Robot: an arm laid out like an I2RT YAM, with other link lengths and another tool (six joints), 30 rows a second.
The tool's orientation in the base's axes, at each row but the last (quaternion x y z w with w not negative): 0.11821 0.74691 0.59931 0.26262; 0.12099 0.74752 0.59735 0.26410; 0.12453 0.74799 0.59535 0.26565; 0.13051 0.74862 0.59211 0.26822; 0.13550 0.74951 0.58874 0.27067; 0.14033 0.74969 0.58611 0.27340; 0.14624 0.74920 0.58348 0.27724; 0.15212 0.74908 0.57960 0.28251; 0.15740 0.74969 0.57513 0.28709; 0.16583 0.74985 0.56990 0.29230; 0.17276 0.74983 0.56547 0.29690; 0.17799 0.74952 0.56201 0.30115; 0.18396 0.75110 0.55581 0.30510
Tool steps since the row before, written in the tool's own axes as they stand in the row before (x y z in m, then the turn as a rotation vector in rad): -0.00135 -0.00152 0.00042 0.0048 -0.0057 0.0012; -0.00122 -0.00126 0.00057 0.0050 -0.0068 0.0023; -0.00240 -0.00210 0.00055 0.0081 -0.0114 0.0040; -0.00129 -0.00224 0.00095 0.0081 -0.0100 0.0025; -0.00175 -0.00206 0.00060 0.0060 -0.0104 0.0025; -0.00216 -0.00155 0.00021 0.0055 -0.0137 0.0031; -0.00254 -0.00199 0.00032 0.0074 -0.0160 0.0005; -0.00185 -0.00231 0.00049 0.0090 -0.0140 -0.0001; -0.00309 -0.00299 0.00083 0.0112 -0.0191 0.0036; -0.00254 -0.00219 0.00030 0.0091 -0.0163 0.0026; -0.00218 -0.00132 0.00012 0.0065 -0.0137 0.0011; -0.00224 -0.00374 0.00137 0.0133 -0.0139 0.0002; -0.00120 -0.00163 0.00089 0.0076 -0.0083 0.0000
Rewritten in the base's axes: 0.00156 -0.00070 -0.00118 -0.0026 0.0019 -0.0068; 0.00149 -0.00046 -0.00098 -0.0020 0.0026 -0.0081; 0.00256 -0.00130 -0.00149 -0.0030 0.0044 -0.0135; 0.00186 -0.00048 -0.00197 -0.0040 0.0035 -0.0120; 0.00201 -0.00098 -0.00163 -0.0023 0.0023 -0.0118; 0.00204 -0.00140 -0.00099 -0.0012 0.0017 -0.0149; 0.00244 -0.00167 -0.00133 -0.0040 0.0000 -0.0172; 0.00199 -0.00130 -0.00183 -0.0058 0.0010 -0.0156; 0.00322 -0.00197 -0.00222 -0.0048 0.0036 -0.0216; 0.00234 -0.00190 -0.00150 -0.0040 0.0024 -0.0182; 0.00184 -0.00160 -0.00073 -0.0032 0.0006 -0.0148; 0.00285 -0.00149 -0.00324 -0.0089 0.0040 -0.0166; 0.00159 -0.00061 -0.00141 -0.0051 0.0021 -0.0098
